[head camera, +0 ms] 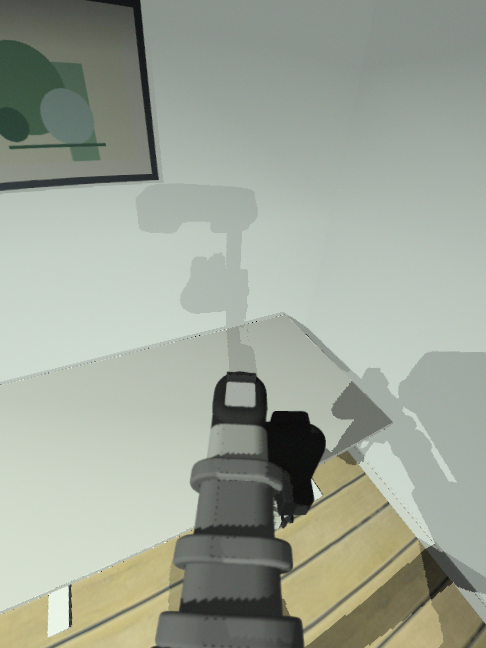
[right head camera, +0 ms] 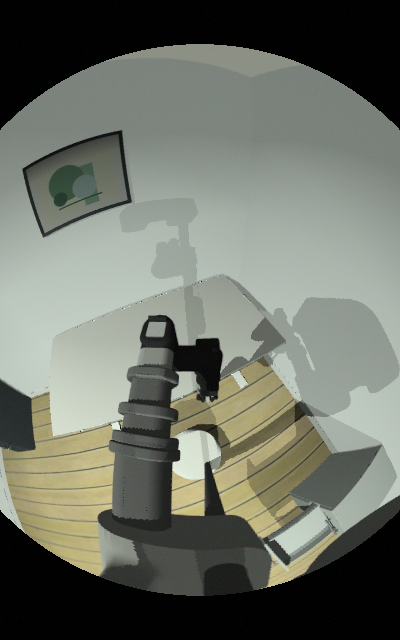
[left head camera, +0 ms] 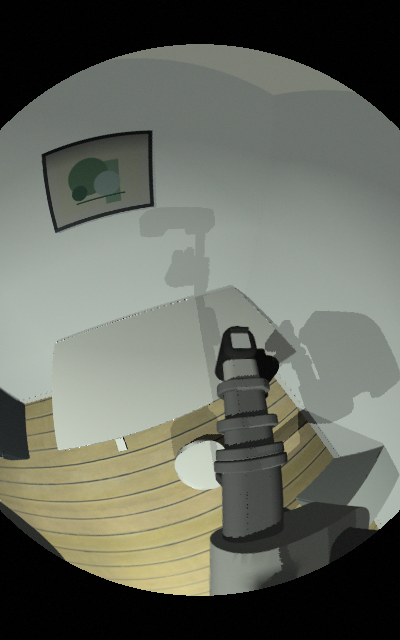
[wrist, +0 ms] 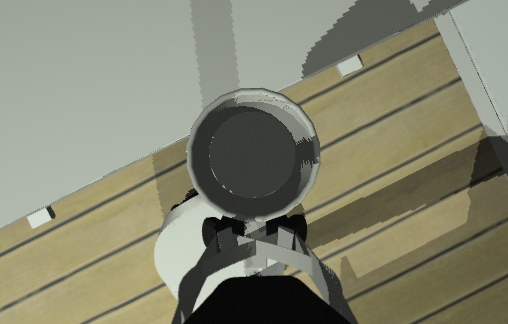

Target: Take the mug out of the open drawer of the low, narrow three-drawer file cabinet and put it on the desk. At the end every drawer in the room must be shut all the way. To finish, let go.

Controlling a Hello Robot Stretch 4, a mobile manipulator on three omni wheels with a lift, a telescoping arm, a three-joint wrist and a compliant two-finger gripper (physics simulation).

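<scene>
My gripper (head camera: 286, 519) (right head camera: 207, 398) (wrist: 254, 225) is shut on the light grey mug (wrist: 252, 155), which is upright with its open top toward the wrist camera. The mug looks empty. The pale desk (head camera: 104, 450) (left head camera: 125, 370) (right head camera: 100, 380) (wrist: 90, 75) lies ahead; in the wrist view the mug overlaps its front edge, while the fingers are over the floor in front of it. The low file cabinet (left head camera: 345, 475) (right head camera: 340, 475) stands at the right, and its drawer (right head camera: 305, 532) is pulled open. In the left head view the arm hides the fingers.
A dark cabinet (left head camera: 12, 425) (right head camera: 15, 417) stands at the left edge; its drawer fronts do not show. White desk feet (left head camera: 121, 443) (wrist: 350, 65) stick out under the desk's front edge. Walls rise behind and right of the desk. My round white base (left head camera: 197, 465) (right head camera: 195, 455) is below the arm.
</scene>
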